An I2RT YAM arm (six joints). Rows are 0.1 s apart.
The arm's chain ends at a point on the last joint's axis. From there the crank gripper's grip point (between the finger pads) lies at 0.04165 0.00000 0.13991 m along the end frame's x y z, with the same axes.
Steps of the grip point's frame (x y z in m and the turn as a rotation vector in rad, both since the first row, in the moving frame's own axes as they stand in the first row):
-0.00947 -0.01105 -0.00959 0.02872 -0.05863 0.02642
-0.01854 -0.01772 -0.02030 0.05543 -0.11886 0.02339
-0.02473 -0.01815 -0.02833 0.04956 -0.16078 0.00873
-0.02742 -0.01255 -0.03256 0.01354 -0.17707 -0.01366
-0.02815 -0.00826 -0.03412 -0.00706 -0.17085 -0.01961
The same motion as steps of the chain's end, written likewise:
-0.00124 -0.00799 -0.01175 0.02872 -0.05863 0.02642
-0.00174 -0.01063 -0.02406 0.05543 -0.11886 0.02339
-0.00183 -0.01135 -0.03303 0.04956 -0.16078 0.00873
-0.00211 -0.01022 -0.03769 0.01354 -0.17707 -0.01366
-0.00376 -0.00869 -0.03916 -0.00706 -0.17085 -0.01961

